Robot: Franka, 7 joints.
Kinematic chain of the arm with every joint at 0, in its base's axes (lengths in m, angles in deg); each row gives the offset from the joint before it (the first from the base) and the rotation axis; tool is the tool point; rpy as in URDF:
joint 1: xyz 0 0 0.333 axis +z
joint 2: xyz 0 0 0 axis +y
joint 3: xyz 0 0 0.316 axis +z
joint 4: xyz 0.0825 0 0 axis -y
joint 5: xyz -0.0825 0 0.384 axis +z
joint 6: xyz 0 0 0 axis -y
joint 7: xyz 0.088 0 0 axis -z
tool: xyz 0 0 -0.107 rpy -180 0 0
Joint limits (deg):
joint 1: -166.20..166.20
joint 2: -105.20..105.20
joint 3: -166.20..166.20
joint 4: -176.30..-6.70
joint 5: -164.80..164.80
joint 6: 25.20..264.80
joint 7: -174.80..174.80
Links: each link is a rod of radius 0.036 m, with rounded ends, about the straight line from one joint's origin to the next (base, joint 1, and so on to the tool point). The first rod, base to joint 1, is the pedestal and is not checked.
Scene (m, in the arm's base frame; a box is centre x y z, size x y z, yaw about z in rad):
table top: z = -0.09
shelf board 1: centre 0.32 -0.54 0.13 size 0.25 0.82 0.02 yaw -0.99
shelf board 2: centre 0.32 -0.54 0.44 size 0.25 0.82 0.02 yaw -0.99
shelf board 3: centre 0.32 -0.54 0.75 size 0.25 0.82 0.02 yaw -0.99
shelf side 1: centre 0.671 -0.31 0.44 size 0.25 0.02 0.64 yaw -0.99
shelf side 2: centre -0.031 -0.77 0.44 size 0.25 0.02 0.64 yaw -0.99
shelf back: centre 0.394 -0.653 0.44 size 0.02 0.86 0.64 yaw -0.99
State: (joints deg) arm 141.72 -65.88 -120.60 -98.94 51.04 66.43 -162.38
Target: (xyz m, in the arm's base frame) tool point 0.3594 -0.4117 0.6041
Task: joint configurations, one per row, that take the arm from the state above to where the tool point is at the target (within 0.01 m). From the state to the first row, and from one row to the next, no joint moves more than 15 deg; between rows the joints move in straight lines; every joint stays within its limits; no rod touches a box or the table.
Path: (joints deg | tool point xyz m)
1: 135.27 -52.27 -117.15 -105.20 50.51 56.12 -161.56 | 0.4924 0.1626 0.3667
2: 128.83 -38.67 -113.69 -111.46 49.99 45.82 -160.73 | 0.4423 0.1417 0.4221
3: 122.38 -25.06 -110.24 -117.72 49.46 35.51 -159.91 | 0.3905 0.1305 0.4525
4: 115.93 -11.45 -106.78 -123.97 48.94 25.20 -159.08 | 0.3440 0.1253 0.4629
5: 101.45 -21.80 -100.08 -119.04 48.83 25.20 -159.91 | 0.3761 0.0433 0.4908
6: 86.97 -32.16 -93.38 -114.10 48.73 25.20 -160.73 | 0.3812 -0.0572 0.5263
7: 72.48 -42.51 -86.67 -109.17 48.63 25.20 -161.56 | 0.3485 -0.1683 0.5658
8: 58.00 -52.86 -79.97 -104.24 48.52 25.20 -162.38 | 0.2698 -0.2752 0.6041
9: 65.06 -51.76 -88.94 -93.58 51.40 29.26 -162.38 | 0.3050 -0.3251 0.6022
10: 72.11 -50.66 -97.91 -82.93 54.29 33.33 -162.38 | 0.3351 -0.3713 0.6008
11: 79.17 -49.56 -106.88 -72.28 57.17 37.39 -162.38 | 0.3594 -0.4117 0.6041

